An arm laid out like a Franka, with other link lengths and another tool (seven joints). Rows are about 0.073 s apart.
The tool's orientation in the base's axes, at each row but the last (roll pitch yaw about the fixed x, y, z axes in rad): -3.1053 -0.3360 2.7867; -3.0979 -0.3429 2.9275; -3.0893 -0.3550 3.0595; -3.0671 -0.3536 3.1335
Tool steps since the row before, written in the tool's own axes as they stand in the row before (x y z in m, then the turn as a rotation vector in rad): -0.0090 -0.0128 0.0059 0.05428 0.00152 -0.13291; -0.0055 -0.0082 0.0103 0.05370 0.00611 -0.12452; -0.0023 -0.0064 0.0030 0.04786 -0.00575 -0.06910; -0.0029 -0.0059 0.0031 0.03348 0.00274 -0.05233
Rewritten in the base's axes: 0.0018 -0.0145 -0.0081 -0.00480 0.00854 0.14324; 0.0000 -0.0088 -0.0112 -0.00618 0.01316 0.13496; 0.0007 -0.0066 -0.0033 -0.02089 -0.00042 0.08162; 0.0018 -0.0061 -0.0035 -0.01335 0.00674 0.06036
